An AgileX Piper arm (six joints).
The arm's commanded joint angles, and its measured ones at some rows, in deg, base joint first. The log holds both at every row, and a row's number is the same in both.
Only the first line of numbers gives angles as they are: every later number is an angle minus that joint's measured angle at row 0.
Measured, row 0:
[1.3 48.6 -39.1 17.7 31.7 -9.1]
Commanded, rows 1 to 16:
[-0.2 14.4 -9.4 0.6 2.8 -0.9]
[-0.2 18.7 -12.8 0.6 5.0 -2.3]
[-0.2 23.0 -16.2 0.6 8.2 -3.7]
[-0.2 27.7 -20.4 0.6 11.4 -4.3]
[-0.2 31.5 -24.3 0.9 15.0 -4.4]
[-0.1 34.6 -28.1 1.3 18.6 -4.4]
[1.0 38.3 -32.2 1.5 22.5 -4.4]
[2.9 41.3 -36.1 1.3 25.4 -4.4]
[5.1 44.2 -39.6 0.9 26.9 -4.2]
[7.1 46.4 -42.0 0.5 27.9 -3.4]
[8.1 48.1 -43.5 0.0 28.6 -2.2]
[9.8 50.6 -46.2 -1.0 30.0 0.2]
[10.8 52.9 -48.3 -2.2 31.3 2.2]
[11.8 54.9 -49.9 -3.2 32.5 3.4]
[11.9 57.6 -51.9 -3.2 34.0 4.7]
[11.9 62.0 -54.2 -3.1 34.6 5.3]
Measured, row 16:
[11.7 59.3 -52.7 -2.3 33.8 4.6]
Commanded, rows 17 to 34:
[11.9 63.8 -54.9 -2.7 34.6 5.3]
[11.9 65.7 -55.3 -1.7 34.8 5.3]
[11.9 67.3 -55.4 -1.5 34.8 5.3]
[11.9 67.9 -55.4 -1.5 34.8 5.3]
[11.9 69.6 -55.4 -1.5 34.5 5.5]
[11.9 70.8 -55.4 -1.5 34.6 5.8]
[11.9 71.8 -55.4 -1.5 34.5 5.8]
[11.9 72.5 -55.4 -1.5 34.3 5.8]
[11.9 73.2 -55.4 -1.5 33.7 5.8]
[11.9 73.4 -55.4 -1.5 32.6 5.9]
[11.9 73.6 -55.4 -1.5 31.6 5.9]
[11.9 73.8 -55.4 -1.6 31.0 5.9]
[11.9 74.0 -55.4 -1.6 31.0 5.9]
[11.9 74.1 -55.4 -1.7 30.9 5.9]
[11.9 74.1 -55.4 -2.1 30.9 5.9]
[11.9 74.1 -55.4 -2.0 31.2 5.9]
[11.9 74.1 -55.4 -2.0 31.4 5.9]
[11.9 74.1 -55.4 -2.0 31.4 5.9]
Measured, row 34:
[11.8 73.6 -55.0 -1.7 31.0 5.7]
